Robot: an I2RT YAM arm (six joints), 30 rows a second.
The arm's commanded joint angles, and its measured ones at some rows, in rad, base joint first. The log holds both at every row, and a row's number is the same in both.
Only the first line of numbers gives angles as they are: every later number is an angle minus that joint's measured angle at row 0.
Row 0, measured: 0.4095 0.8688 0.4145 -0.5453 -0.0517 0.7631
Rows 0 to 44, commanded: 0.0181 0.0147 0.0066 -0.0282 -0.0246 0.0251; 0.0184 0.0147 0.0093 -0.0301 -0.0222 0.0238; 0.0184 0.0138 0.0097 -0.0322 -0.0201 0.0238; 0.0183 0.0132 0.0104 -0.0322 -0.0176 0.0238; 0.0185 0.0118 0.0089 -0.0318 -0.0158 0.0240; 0.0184 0.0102 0.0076 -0.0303 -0.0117 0.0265; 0.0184 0.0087 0.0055 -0.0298 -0.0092 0.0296; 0.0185 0.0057 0.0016 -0.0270 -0.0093 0.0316; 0.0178 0.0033 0.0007 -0.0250 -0.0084 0.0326; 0.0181 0.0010 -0.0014 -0.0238 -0.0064 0.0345; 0.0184 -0.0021 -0.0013 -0.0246 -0.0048 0.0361; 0.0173 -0.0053 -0.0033 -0.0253 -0.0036 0.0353; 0.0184 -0.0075 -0.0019 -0.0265 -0.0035 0.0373; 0.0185 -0.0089 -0.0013 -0.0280 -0.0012 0.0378; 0.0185 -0.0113 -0.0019 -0.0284 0.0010 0.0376; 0.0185 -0.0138 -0.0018 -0.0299 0.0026 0.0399; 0.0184 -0.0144 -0.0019 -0.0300 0.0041 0.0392; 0.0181 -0.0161 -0.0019 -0.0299 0.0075 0.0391; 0.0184 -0.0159 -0.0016 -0.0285 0.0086 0.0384; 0.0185 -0.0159 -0.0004 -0.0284 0.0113 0.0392; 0.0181 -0.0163 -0.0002 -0.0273 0.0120 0.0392; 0.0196 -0.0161 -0.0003 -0.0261 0.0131 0.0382; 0.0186 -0.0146 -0.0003 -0.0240 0.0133 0.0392; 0.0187 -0.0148 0.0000 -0.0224 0.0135 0.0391; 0.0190 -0.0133 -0.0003 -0.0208 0.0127 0.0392; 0.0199 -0.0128 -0.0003 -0.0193 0.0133 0.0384; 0.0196 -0.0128 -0.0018 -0.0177 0.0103 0.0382; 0.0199 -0.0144 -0.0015 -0.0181 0.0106 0.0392; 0.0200 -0.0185 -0.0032 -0.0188 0.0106 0.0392; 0.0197 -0.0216 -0.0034 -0.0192 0.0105 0.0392; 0.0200 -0.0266 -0.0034 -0.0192 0.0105 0.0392; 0.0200 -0.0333 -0.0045 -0.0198 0.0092 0.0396; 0.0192 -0.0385 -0.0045 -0.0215 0.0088 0.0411; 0.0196 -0.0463 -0.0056 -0.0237 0.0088 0.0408; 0.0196 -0.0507 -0.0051 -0.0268 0.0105 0.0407; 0.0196 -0.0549 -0.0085 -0.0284 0.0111 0.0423; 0.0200 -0.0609 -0.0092 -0.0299 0.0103 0.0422; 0.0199 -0.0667 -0.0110 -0.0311 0.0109 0.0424; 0.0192 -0.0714 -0.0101 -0.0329 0.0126 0.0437; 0.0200 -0.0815 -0.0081 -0.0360 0.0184 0.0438; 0.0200 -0.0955 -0.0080 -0.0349 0.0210 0.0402; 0.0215 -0.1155 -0.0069 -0.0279 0.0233 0.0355; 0.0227 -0.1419 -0.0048 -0.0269 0.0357 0.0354; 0.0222 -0.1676 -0.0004 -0.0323 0.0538 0.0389; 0.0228 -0.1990 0.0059 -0.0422 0.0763 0.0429
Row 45, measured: 0.0160 -0.1419 0.0000 -0.0164 0.0267 0.0348
